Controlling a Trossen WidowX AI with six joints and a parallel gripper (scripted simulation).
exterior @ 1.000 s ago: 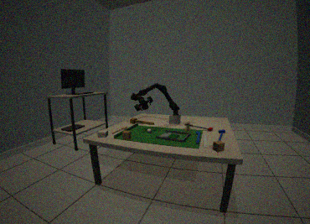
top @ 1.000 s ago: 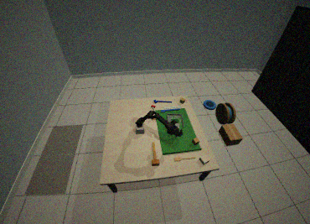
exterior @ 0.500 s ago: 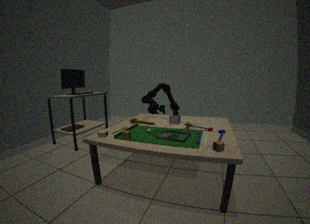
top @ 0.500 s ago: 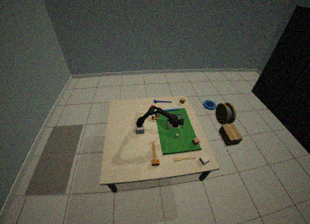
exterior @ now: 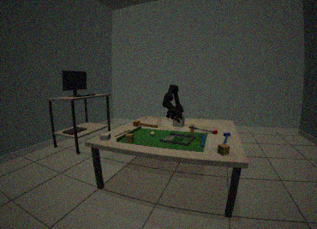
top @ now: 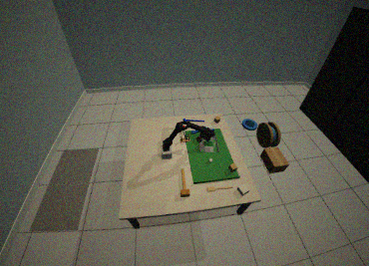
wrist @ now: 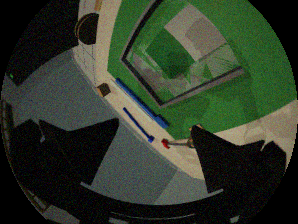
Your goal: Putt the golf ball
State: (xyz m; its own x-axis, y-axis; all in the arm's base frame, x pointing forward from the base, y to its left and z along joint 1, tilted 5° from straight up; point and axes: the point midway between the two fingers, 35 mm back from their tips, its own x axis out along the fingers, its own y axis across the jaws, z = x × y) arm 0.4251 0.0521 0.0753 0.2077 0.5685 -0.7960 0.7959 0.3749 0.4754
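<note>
The red putter is 21 cm to the left of my gripper tip, 17 cm behind it and 12 cm below it. Also, from my gripper tip: white golf ball 26 cm to the right, 13 cm below, 2 cm ahead; blue tool 42 cm to the left, 14 cm below; green mat 15 cm below, 13 cm to the right, 4 cm ahead.
</note>
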